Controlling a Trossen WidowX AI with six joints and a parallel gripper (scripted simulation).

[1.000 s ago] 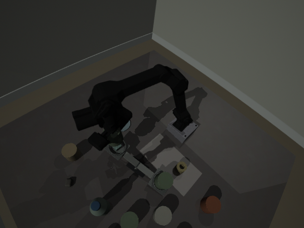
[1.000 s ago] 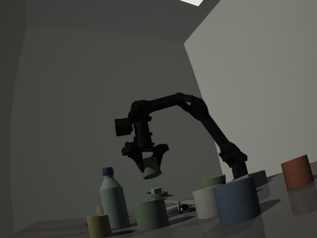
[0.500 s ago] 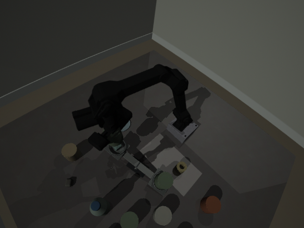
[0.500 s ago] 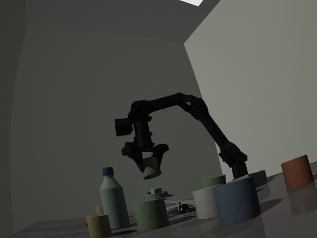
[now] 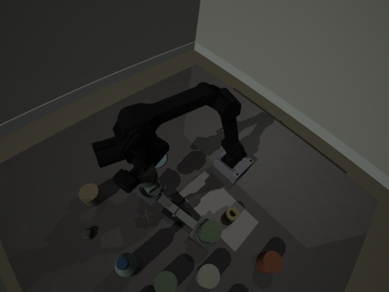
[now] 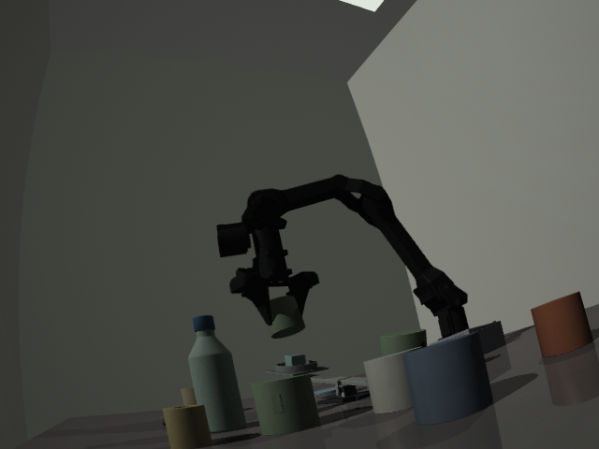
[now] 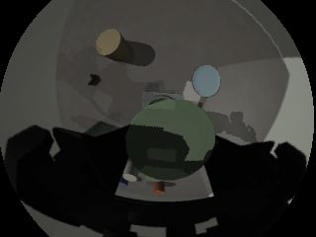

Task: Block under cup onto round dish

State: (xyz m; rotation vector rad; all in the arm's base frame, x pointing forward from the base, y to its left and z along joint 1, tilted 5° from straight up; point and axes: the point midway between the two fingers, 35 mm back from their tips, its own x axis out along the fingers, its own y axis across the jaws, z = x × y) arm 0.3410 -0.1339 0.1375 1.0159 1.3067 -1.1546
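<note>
The teal block lies 10 mm to the left of my gripper tip and 80 mm below it. Round my gripper tip: balance: 20 mm behind, 130 mm to the left, 130 mm below; tan cylinder: 180 mm ahead, 140 mm to the right, 130 mm below; round light-blue dish: 120 mm behind, 110 mm to the right, 170 mm below.
</note>
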